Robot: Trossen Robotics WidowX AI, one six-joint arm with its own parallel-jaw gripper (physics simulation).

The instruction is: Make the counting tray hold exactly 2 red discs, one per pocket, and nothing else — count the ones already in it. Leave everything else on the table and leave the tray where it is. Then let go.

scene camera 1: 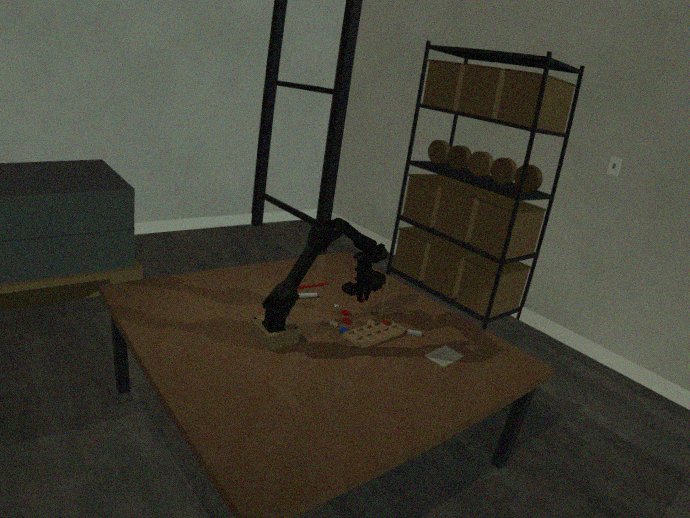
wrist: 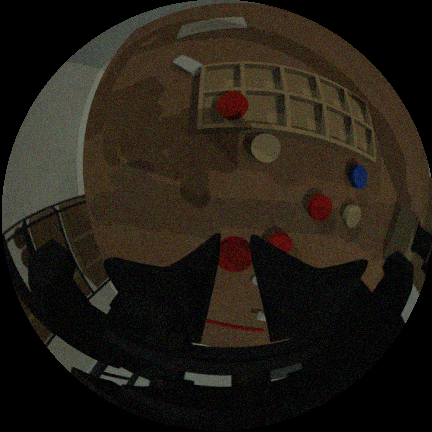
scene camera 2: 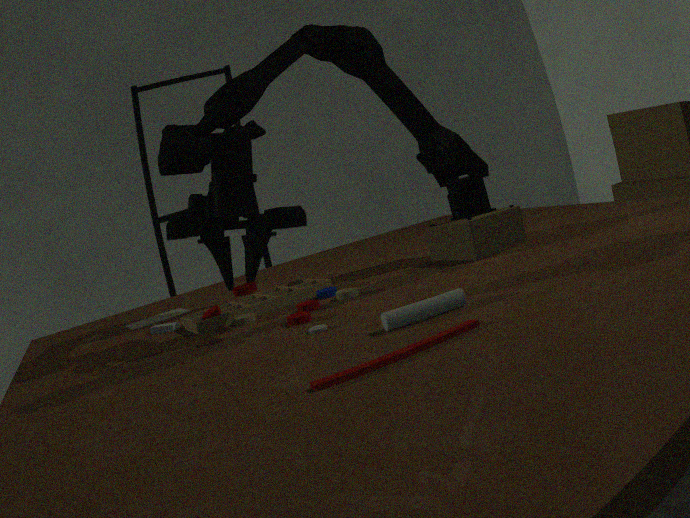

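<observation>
My gripper is shut on a red disc and holds it above the table, beside the tray's long near side in the wrist view. The pale counting tray has two rows of pockets. One red disc is in its end pocket at the upper left in the wrist view; the other pockets look empty there. Two loose red discs lie on the table, one disc nearer the tray, another disc partly behind a finger.
A beige disc lies close to the tray. A blue disc and a smaller beige disc lie further along. A white block touches or nearly touches the tray's end. A white cylinder and red rod lie apart.
</observation>
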